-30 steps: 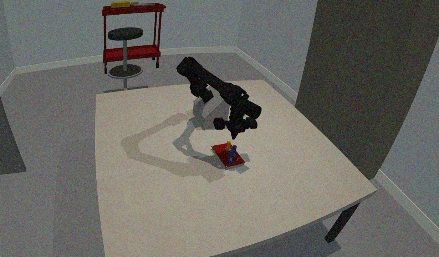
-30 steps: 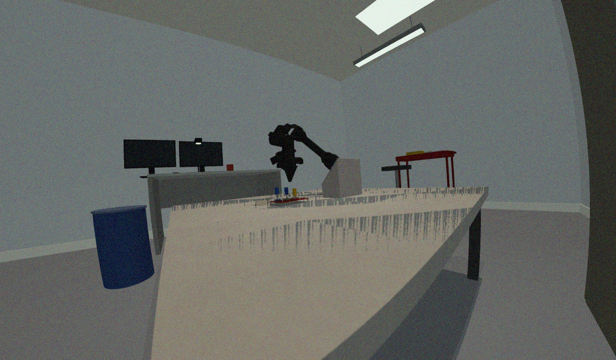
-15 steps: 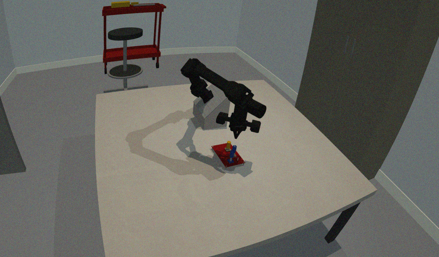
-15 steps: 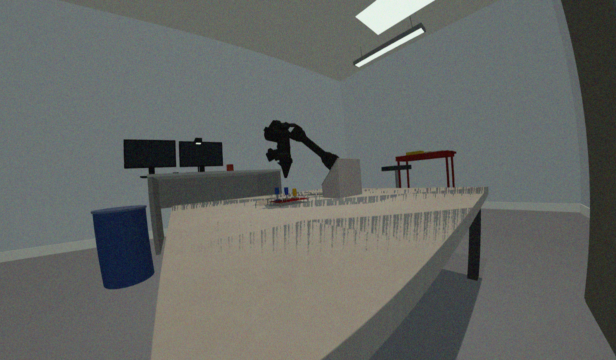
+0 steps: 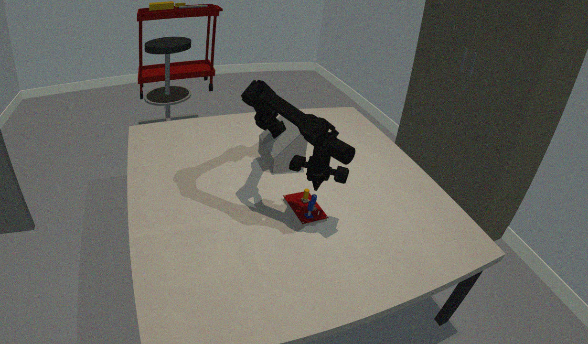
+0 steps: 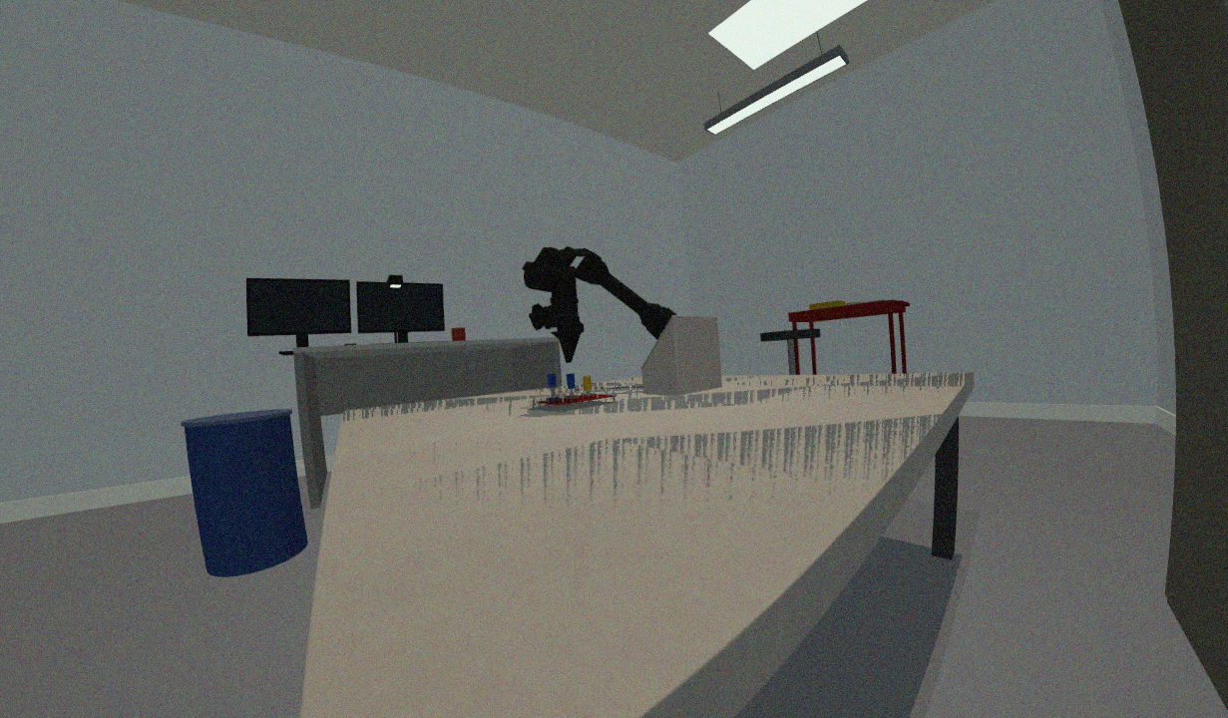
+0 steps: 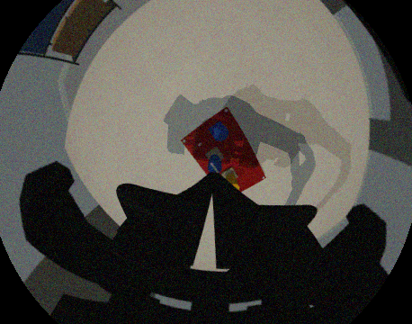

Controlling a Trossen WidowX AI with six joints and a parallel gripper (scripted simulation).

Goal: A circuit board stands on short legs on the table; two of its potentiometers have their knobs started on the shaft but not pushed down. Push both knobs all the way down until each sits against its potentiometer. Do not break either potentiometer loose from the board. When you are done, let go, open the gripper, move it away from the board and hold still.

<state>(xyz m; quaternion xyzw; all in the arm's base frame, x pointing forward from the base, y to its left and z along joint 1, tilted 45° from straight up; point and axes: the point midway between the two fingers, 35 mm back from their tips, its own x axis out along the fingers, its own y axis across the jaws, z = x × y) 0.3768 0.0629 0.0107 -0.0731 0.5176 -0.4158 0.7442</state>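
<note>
The blue knob lies 4 cm below my gripper tip. Also, from my gripper tip: yellow knob: 5 cm behind, 1 cm to the right, 5 cm below.
</note>
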